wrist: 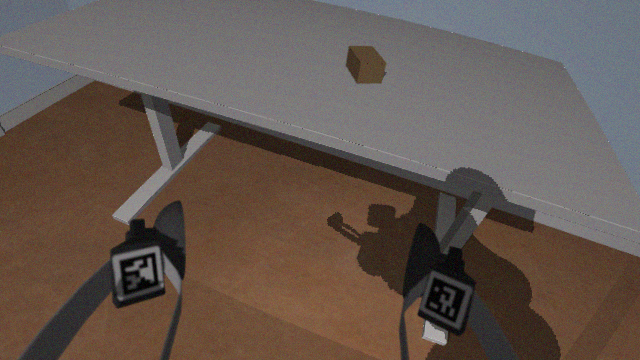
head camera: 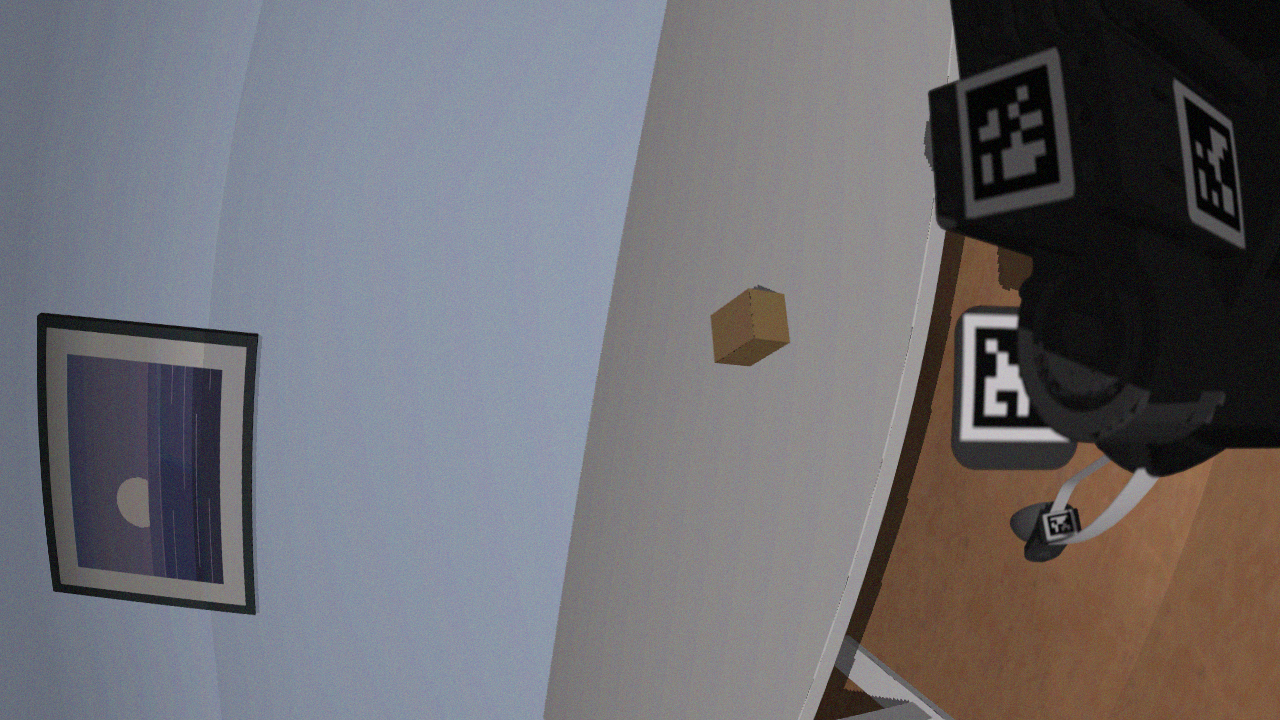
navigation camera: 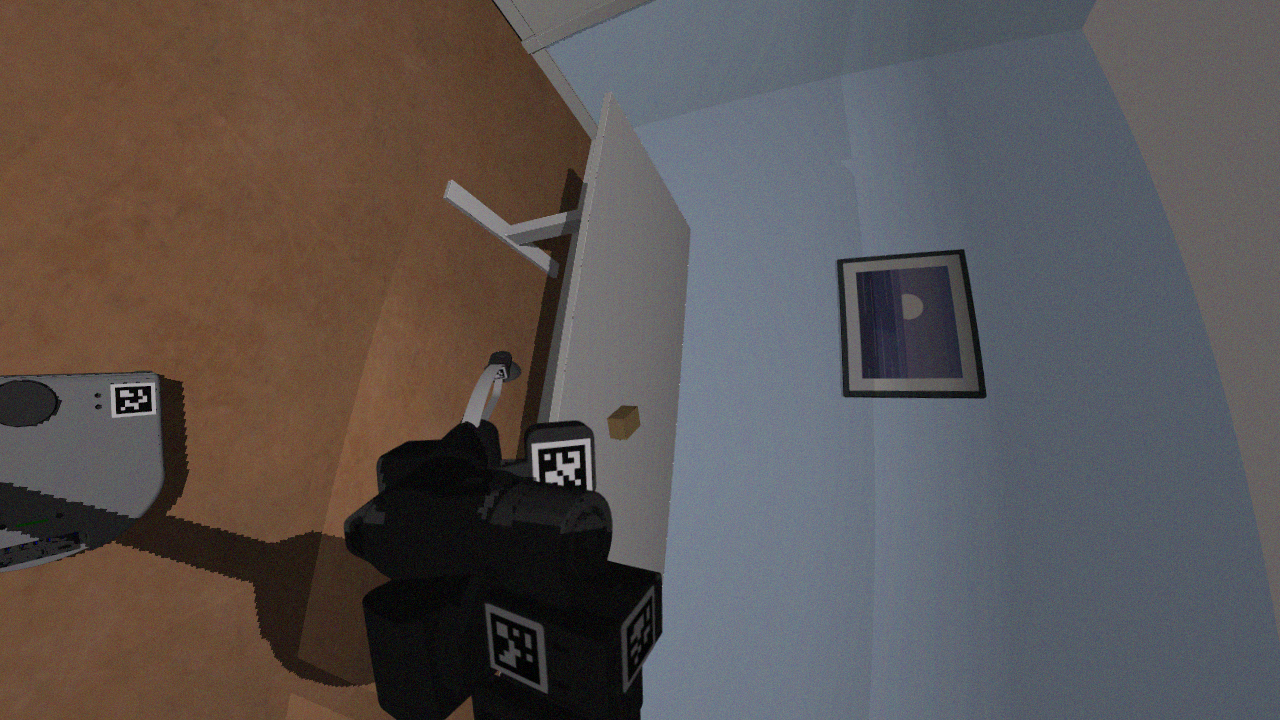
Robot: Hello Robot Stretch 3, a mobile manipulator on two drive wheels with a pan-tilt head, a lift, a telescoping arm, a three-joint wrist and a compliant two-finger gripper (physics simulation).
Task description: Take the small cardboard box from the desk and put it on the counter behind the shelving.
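Seen in the pictures: gripper, fingertip midpoint: (wrist: 298, 239) (navigation camera: 507, 423); robot's base at its link origin: (navigation camera: 24, 401).
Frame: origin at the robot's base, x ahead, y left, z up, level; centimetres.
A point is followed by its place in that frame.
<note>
The small cardboard box (head camera: 750, 327) @(x -11.7, y -91.5, z 77.0 cm) (navigation camera: 623, 421) @(x -11.1, y -91.0, z 76.8 cm) (wrist: 366, 65) @(x -11.8, y -91.1, z 76.4 cm) lies on the pale grey desk (head camera: 716, 501) @(x 9.1, y -105.4, z 72.0 cm) (navigation camera: 626, 268) @(x 32.4, y -104.0, z 72.0 cm) (wrist: 250, 75) @(x 13.1, y -89.0, z 72.0 cm). In the wrist view the box is up and right of centre, beyond the desk's near edge. My gripper (head camera: 1041, 534) (navigation camera: 503, 366) (wrist: 298, 239) @(x -1.9, y -35.1, z 91.1 cm) is open with nothing between its fingers. It is apart from the box, out in front of the desk's near edge, with floor showing behind the fingertips in the wrist view. The counter and the shelving do not show in these views.
The desk's white leg (navigation camera: 510, 231) @(x 61.4, y -124.8, z 5.3 cm) (wrist: 162, 132) @(x 59.5, y -125.0, z 23.6 cm) stands under its far end in the navigation view. A framed picture (head camera: 147, 465) @(x 14.8, y -158.1, z 154.4 cm) (navigation camera: 911, 324) @(x 15.4, y -158.3, z 156.8 cm) hangs on the blue wall behind the desk. My base (navigation camera: 80, 447) @(x -7.8, y -6.0, z 16.0 cm) is at the left of the navigation view. The robot's shadow falls on the floor and desk edge.
</note>
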